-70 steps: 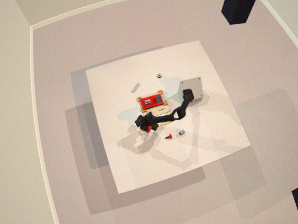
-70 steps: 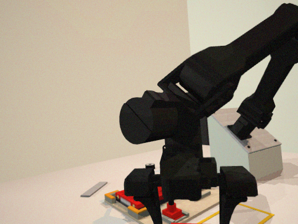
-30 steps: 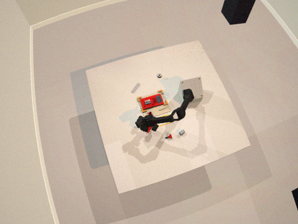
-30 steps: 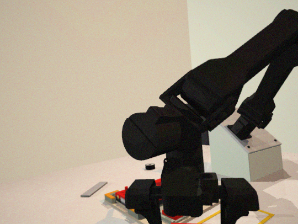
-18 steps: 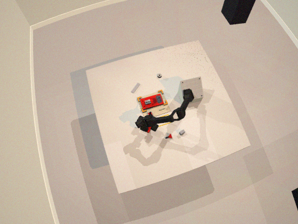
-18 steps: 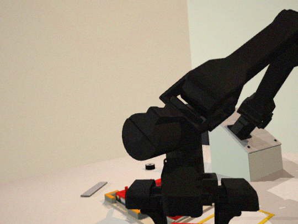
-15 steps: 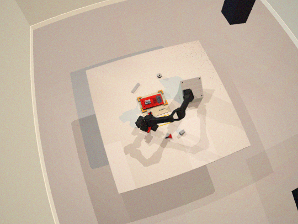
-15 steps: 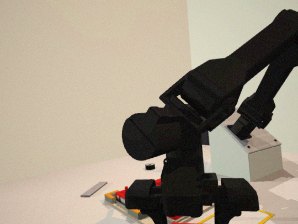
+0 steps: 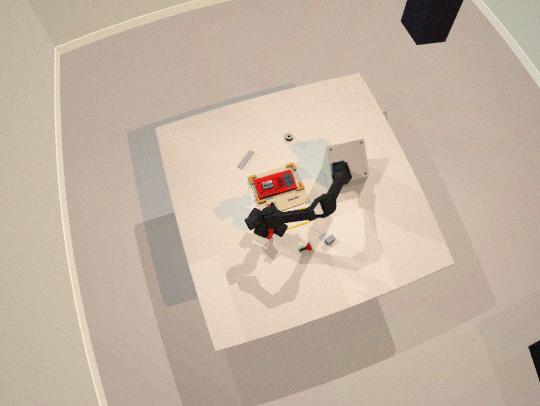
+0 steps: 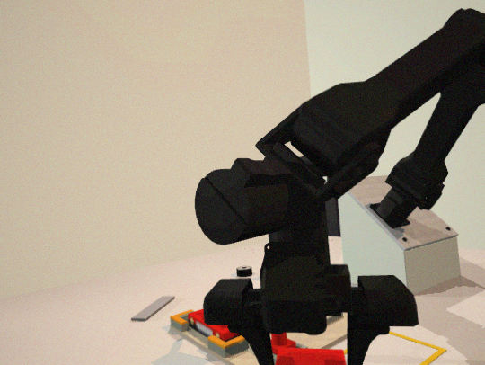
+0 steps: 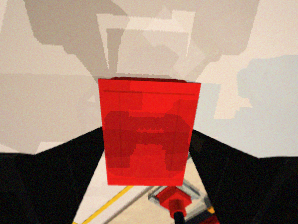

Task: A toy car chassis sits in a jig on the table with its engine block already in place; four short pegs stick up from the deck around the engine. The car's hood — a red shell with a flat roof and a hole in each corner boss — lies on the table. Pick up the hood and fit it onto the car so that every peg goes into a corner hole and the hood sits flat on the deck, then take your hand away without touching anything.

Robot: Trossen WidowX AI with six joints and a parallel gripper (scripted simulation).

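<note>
The grey engine block lies 60 mm behind my gripper tip and 210 mm to the right of it. Also, from my gripper tip: grey piece 270 mm behind, 140 mm to the left; red hood right at my gripper tip; grey flat bar 10 mm ahead, 410 mm to the right, 20 mm below.
</note>
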